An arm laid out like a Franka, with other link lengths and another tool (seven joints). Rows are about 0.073 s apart.
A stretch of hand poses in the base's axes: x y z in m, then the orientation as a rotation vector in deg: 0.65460, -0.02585, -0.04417, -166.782, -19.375, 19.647; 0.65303, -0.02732, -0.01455, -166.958, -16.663, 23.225; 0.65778, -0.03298, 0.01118, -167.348, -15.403, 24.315; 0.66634, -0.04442, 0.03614, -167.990, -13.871, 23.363; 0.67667, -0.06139, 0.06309, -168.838, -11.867, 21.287; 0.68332, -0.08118, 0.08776, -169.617, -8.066, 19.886; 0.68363, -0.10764, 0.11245, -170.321, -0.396, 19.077; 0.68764, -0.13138, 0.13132, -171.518, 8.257, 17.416; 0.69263, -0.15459, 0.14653, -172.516, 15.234, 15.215; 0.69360, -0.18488, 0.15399, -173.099, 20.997, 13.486; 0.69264, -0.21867, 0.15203, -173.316, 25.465, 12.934; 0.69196, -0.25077, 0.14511, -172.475, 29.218, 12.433
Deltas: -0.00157, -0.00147, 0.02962, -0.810, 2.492, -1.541; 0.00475, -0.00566, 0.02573, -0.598, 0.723, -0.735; 0.00856, -0.01144, 0.02496, -0.468, -0.628, -1.055; 0.01033, -0.01697, 0.02695, -0.505, -1.362, -1.431; 0.00665, -0.01979, 0.02467, -0.650, -0.805, -2.573; 0.00031, -0.02646, 0.02469, -0.997, -0.204, -5.078; 0.00401, -0.02374, 0.01887, -1.838, -0.751, -5.640; 0.00499, -0.02321, 0.01521, -1.770, -1.149, -4.496; 0.00097, -0.03029, 0.00746, -1.440, -0.865, -3.679; -0.00096, -0.03379, -0.00196, -1.009, -0.148, -2.822; -0.00068, -0.03210, -0.00692, 0.063, -0.229, -2.528
